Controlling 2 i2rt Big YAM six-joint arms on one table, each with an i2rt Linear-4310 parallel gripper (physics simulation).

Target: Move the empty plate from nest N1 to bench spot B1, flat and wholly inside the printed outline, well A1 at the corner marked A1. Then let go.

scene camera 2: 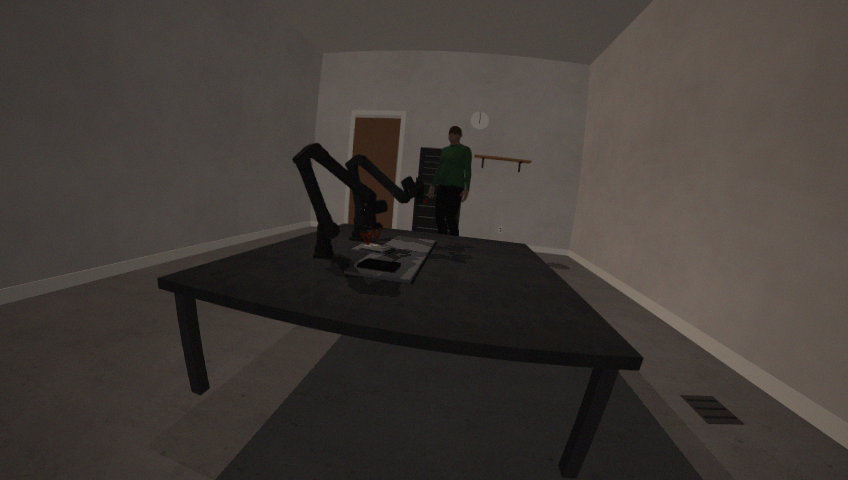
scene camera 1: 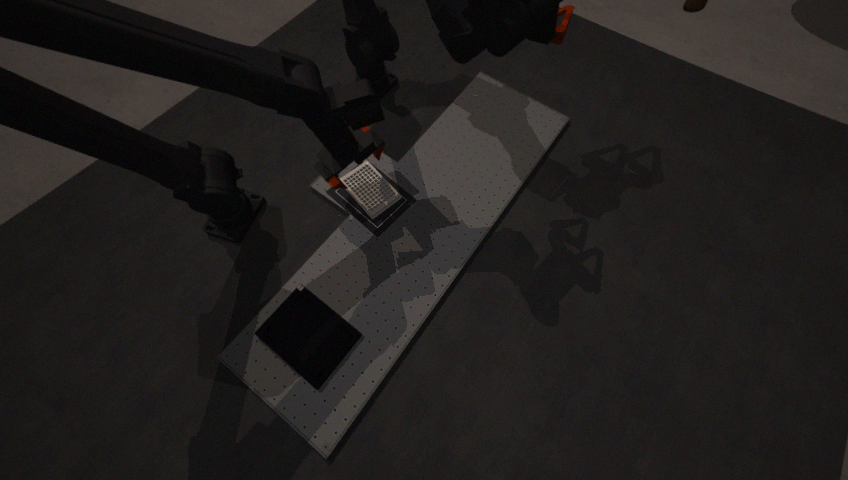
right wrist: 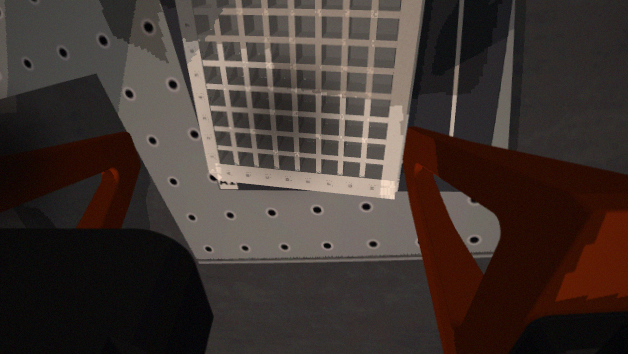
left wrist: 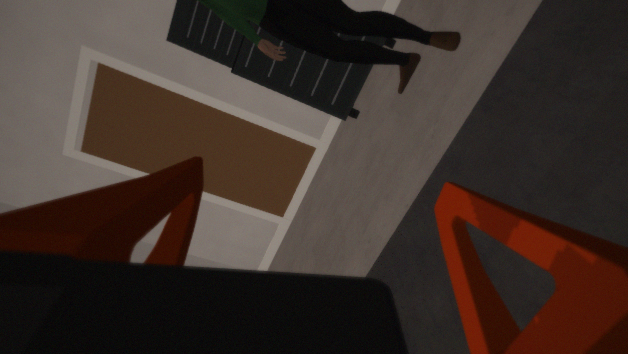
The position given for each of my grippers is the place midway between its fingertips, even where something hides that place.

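Note:
Left gripper (left wrist: pixel 326 183) open, holds nothing. My right gripper (scene camera 1: pixel 361 172), also (right wrist: pixel 268 145): open, likewise holding nothing. Dark mat with printed outline (scene camera 1: pixel 378 225), also (right wrist: pixel 460 61). Black mat (scene camera 1: pixel 307 334).

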